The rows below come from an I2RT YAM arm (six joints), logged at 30 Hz.
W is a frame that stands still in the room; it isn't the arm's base.
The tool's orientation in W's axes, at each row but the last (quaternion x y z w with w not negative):
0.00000, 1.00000, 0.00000, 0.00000
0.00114, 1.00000, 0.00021, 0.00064
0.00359, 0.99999, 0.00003, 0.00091
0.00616, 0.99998, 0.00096, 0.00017
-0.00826, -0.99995, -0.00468, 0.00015
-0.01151, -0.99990, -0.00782, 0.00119
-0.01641, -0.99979, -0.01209, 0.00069
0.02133, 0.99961, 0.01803, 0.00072
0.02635, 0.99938, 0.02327, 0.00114
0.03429, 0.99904, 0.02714, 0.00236
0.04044, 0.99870, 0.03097, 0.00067
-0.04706, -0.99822, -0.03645, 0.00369
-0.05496, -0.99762, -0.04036, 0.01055
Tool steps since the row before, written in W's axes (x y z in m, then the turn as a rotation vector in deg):
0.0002, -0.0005, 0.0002, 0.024, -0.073, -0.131
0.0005, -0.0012, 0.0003, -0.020, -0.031, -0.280
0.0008, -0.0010, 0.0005, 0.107, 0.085, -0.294
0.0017, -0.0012, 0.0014, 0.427, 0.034, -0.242
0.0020, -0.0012, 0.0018, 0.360, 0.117, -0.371
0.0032, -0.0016, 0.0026, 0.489, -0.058, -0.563
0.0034, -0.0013, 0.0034, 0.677, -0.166, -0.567
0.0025, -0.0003, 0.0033, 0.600, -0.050, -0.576
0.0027, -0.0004, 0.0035, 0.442, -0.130, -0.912
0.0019, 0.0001, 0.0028, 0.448, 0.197, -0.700
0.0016, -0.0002, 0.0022, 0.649, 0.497, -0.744
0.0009, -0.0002, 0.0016, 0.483, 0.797, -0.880
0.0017, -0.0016, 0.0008, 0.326, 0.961, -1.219
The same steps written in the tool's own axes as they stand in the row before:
-0.0002, -0.0005, -0.0002, -0.024, -0.073, 0.131
-0.0005, -0.0012, -0.0003, 0.020, -0.031, 0.280
-0.0008, -0.0010, -0.0005, -0.106, 0.086, 0.294
-0.0017, -0.0012, -0.0014, -0.426, 0.039, 0.242
-0.0020, -0.0011, -0.0018, -0.358, 0.119, 0.372
-0.0032, -0.0015, -0.0026, -0.492, -0.056, 0.561
-0.0034, -0.0011, -0.0034, -0.683, -0.157, 0.562
-0.0025, -0.0001, -0.0033, -0.601, -0.045, 0.575
-0.0027, -0.0001, -0.0035, -0.447, -0.149, 0.907
-0.0019, 0.0004, -0.0028, -0.431, 0.189, 0.713
-0.0016, 0.0001, -0.0022, -0.608, 0.501, 0.776
-0.0009, 0.0000, -0.0016, -0.416, 0.773, 0.934
-0.0018, -0.0013, -0.0010, -0.250, 0.891, 1.288

